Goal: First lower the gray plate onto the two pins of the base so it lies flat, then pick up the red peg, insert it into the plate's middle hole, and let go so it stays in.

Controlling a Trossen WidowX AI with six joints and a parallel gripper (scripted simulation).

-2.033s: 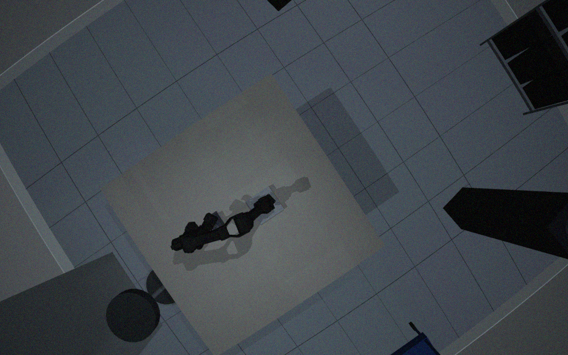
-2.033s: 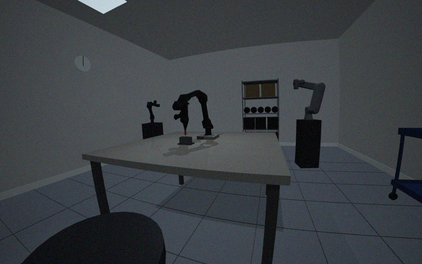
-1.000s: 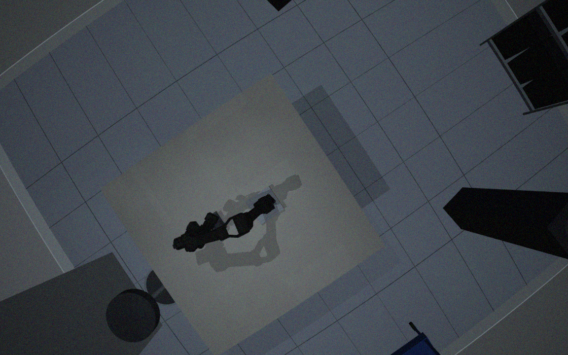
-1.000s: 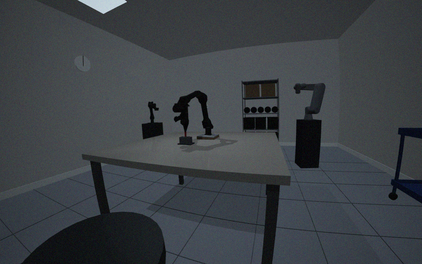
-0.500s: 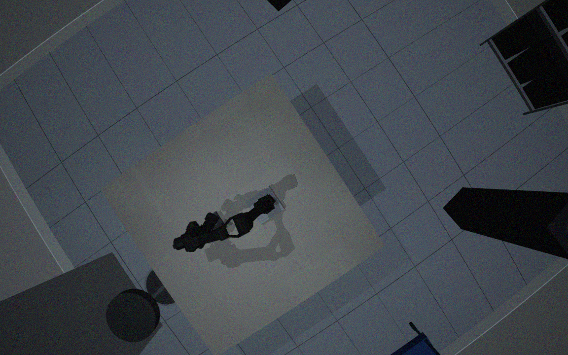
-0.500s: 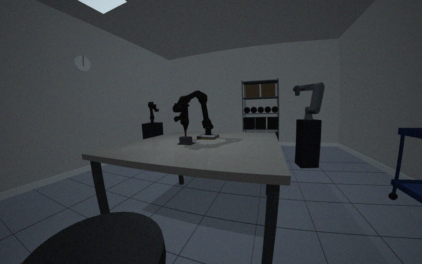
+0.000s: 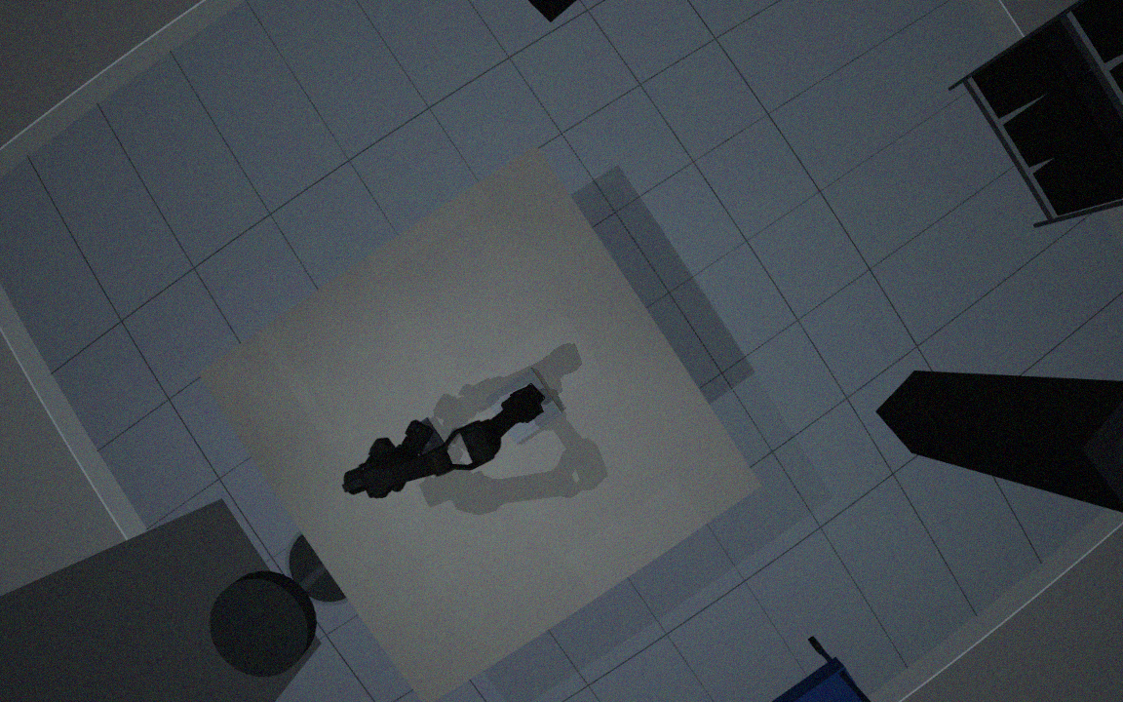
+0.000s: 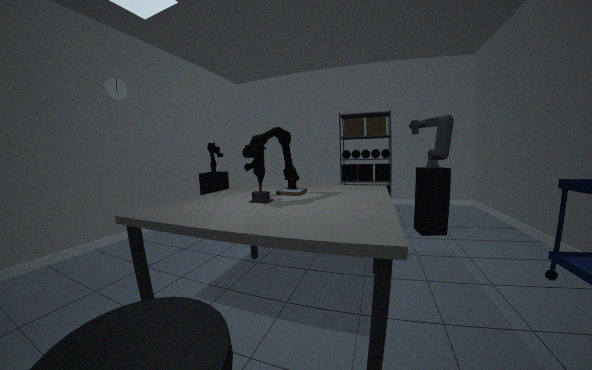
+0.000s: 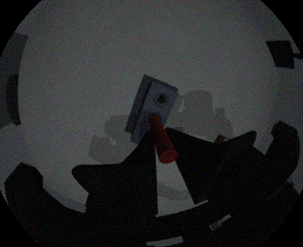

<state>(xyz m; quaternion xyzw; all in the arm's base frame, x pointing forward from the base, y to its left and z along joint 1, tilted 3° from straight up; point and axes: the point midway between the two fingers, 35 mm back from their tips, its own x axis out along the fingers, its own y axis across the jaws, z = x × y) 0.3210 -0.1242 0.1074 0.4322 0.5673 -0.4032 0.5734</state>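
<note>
Now: gripper tip right at the red peg. Also, from my gripper tip: gray plate: 50 mm below.
</note>
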